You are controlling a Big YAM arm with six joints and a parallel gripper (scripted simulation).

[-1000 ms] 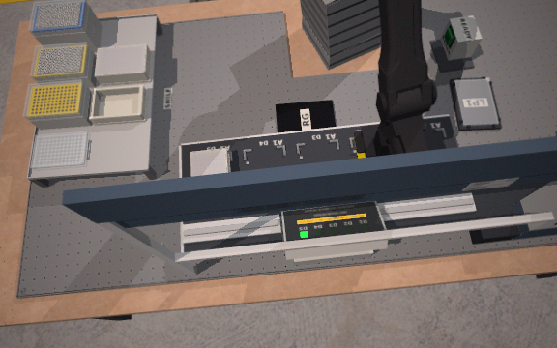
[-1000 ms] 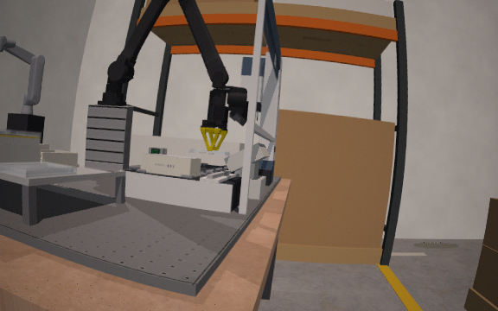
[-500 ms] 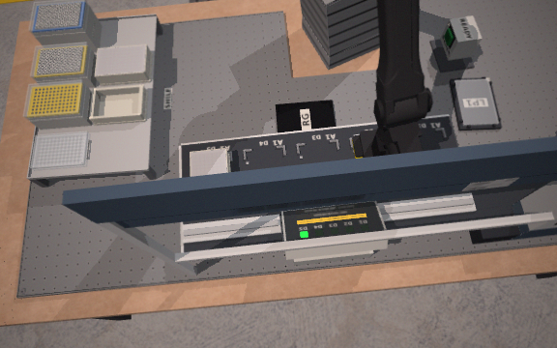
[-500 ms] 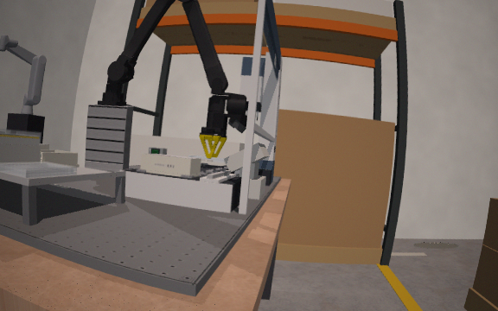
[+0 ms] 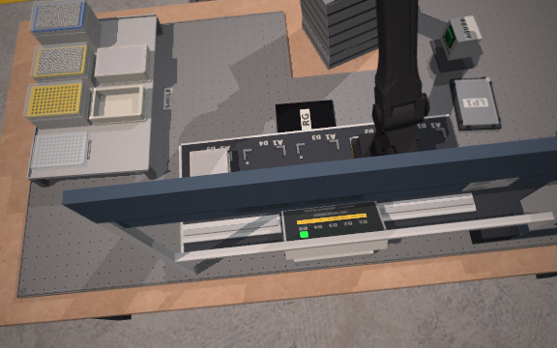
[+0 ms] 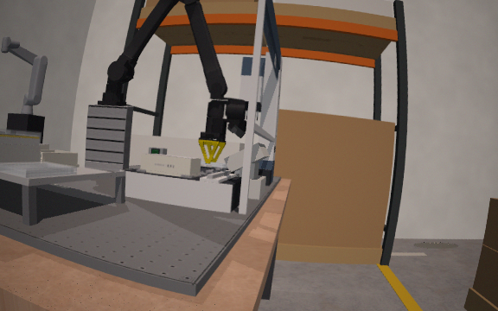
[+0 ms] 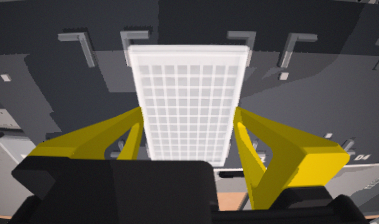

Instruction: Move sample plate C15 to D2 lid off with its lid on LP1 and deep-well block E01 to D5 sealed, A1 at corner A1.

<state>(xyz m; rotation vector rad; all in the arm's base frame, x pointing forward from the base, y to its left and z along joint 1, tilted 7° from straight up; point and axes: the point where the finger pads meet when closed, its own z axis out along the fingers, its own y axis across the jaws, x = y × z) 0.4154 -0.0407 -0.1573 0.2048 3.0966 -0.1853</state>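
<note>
Right now the sample plate C15 is 1 cm below my hand and 1 cm behind it. From my hand the other things lie so: clear plate lid: 31 cm to the left, 12 cm behind, 7 cm below; lid park LP1: 31 cm to the left, 12 cm behind, 8 cm below; black regrip nest RG: 18 cm behind, 12 cm to the right, 8 cm below.
</note>
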